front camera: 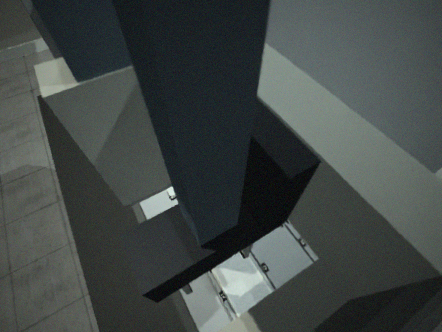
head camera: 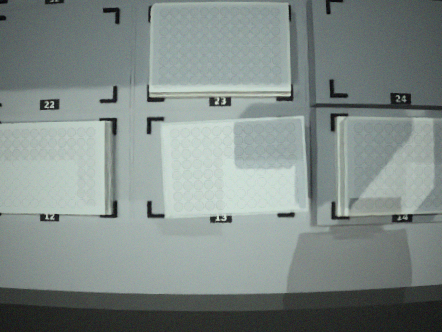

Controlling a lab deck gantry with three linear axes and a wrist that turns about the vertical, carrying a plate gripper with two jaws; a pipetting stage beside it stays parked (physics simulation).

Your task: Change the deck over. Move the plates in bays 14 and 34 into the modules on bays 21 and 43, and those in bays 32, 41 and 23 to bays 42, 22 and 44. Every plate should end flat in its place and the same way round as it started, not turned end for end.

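Places are measured from the robot's base along level axes (x ahead, y left, z up), in metres.
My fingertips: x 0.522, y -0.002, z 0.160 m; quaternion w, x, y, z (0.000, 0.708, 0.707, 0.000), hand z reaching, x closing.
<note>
Ahead of a thing's pixels: the offset from my fingertips to its top centre. "spot": to the spot under its first point.
The gripper (front camera: 216, 270) is high above the deck in the front view. Its jaws stand apart below the black crossbar, with no plate visible between them; it looks open. The bay 14 plate @[dx +0.034, dy +0.045, dz -0.131 m] (front camera: 245, 287) (head camera: 392, 170) lies in its bay, lower right of the jaws in the front view. The bay 23 plate @[dx -0.130, dy +0.152, dz -0.146 m] (head camera: 220, 47) lies flat at the top middle of the head view. Bay 22 @[spot: dx -0.290, dy +0.154, dz -0.160 m] (head camera: 55, 55) and bay 24 @[spot: dx +0.016, dy +0.150, dz -0.145 m] (head camera: 380, 50) hold no plate where they show. Bays 21, 32, 34, 41, 42, 43 and 44 cannot be made out.
In the head view, one plate @[dx -0.294, dy +0.045, dz -0.146 m] (head camera: 45, 170) lies in bay 12 and another plate @[dx -0.118, dy +0.045, dz -0.142 m] (head camera: 230, 185) lies slightly askew in bay 13. The dark blue column (front camera: 195, 110) and black crossbar (front camera: 175, 282) hide much of the deck. Grey walls (front camera: 360, 210) flank the deck.
</note>
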